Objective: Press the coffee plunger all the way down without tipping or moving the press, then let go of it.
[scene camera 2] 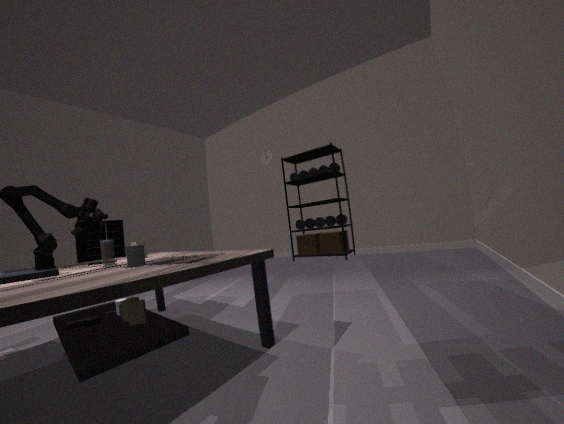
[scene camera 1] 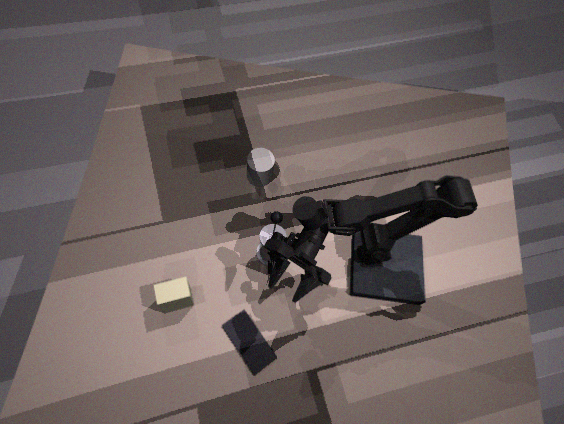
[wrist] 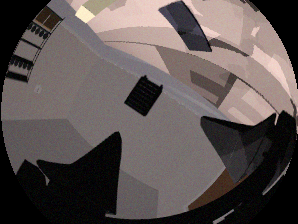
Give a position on a dark flat slab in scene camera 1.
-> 242,331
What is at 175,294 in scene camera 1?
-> A pale yellow block.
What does my gripper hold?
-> Nothing.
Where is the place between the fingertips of my gripper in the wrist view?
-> At 162,128
